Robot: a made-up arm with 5 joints.
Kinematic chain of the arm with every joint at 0, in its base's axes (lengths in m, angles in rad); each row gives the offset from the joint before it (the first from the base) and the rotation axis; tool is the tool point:
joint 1: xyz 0 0 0.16 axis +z
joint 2: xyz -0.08 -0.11 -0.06 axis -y
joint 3: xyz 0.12 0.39 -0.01 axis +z
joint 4: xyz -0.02 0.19 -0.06 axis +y
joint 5: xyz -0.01 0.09 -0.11 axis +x
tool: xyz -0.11 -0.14 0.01
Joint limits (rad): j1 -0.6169..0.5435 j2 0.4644..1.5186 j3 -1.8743..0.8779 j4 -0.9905..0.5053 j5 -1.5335..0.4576
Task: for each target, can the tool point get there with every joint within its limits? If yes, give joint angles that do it. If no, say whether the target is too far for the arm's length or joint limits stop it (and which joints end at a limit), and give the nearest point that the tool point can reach.
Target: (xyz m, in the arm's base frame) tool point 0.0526 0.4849 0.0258
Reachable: yes | joints 0.1156 0.6561 -0.6946 -0.0230 0.0060
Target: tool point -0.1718 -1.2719 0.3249
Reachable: no: too far | nearest point 0.3209 0.0017 0.2134 | short by 1.370 m
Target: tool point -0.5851 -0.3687 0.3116
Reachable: no: joint limits stop it (at a limit: joint 1, joint 2, joint 3, joint 4) | nearest point -0.3827 0.1961 0.0426 | short by 0.657 m
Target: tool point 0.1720 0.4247 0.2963
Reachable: yes | joints -0.1419 1.1303 -1.4345 0.1576 -0.4705
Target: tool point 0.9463 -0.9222 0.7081
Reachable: no: too far | nearest point 0.4464 0.0523 0.2816 | short by 1.175 m
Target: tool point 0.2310 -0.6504 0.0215
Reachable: no: joint limits stop it (at a limit: joint 1, joint 3, joint 4, joint 5) | nearest point 0.3337 -0.0074 0.0566 | short by 0.652 m
